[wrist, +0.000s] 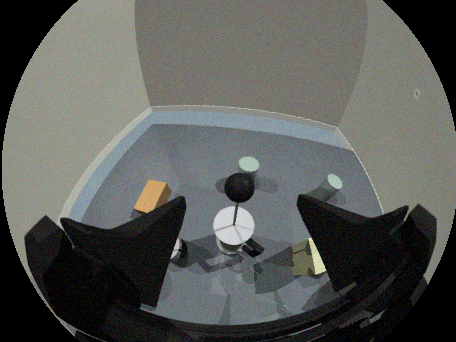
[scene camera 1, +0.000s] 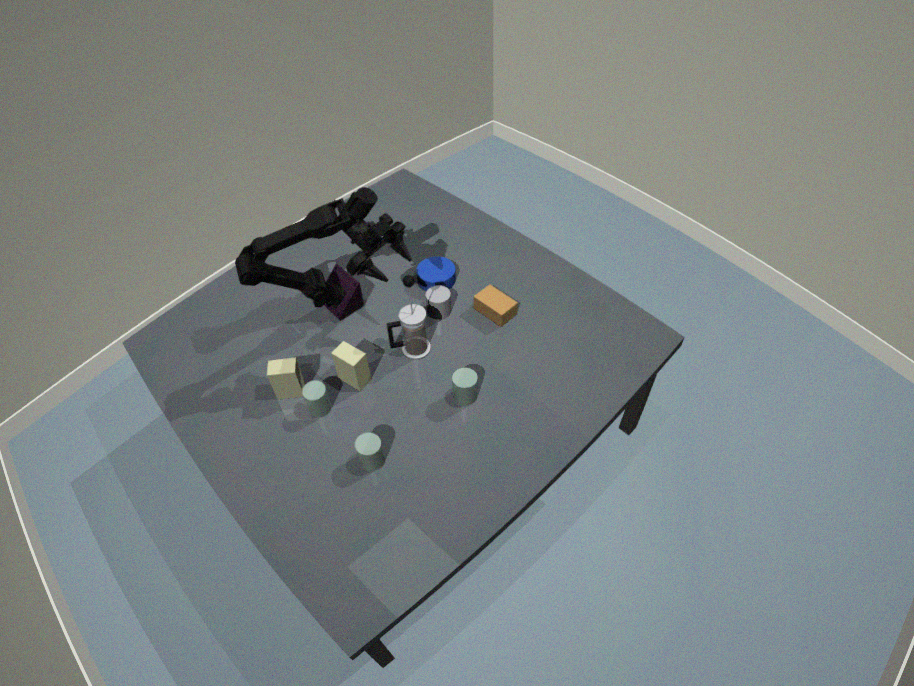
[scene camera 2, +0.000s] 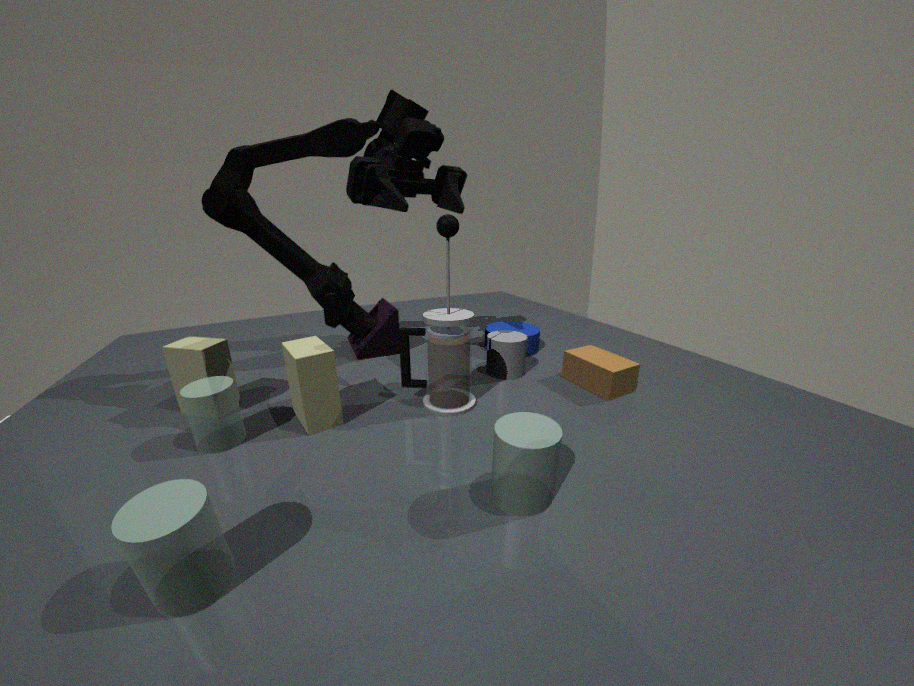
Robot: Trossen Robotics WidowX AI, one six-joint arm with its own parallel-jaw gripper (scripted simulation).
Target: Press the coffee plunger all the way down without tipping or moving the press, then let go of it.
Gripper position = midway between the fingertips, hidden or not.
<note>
My gripper (scene camera 2: pixel 436 209) is open, with nothing in its grasp. Also in view: a glass coffee press (scene camera 2: pixel 448 332), a blue disc (scene camera 1: pixel 431 271), a grey cylinder (scene camera 2: pixel 506 350) and an orange box (scene camera 2: pixel 610 376).
The glass coffee press is seen too in the wrist view (wrist: pixel 233 225) and in scene camera 1 (scene camera 1: pixel 415 345). The grey cylinder is seen too in scene camera 1 (scene camera 1: pixel 438 298). The orange box is seen too in the wrist view (wrist: pixel 155 194) and in scene camera 1 (scene camera 1: pixel 494 304).
</note>
